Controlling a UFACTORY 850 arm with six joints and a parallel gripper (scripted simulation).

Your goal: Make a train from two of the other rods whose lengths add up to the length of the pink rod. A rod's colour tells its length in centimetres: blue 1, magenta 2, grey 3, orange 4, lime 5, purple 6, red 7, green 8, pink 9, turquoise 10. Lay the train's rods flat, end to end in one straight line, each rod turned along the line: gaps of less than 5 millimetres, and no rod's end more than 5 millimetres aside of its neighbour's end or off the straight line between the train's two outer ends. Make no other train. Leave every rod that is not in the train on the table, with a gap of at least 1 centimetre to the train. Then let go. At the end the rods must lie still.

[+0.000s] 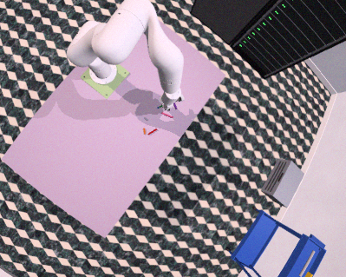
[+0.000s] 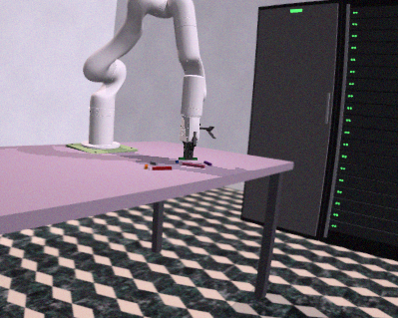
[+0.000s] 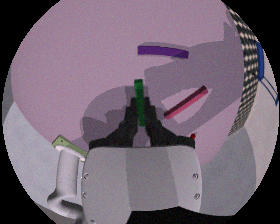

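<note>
Right now my hand is 2 cm above the green rod. Round my hand: purple rod: 7 cm ahead, 4 cm to the left, 3 cm below; small blue rod: 3 cm behind, 4 cm to the right, 3 cm below; pink rod: 6 cm ahead, 5 cm to the right, 3 cm below.
</note>
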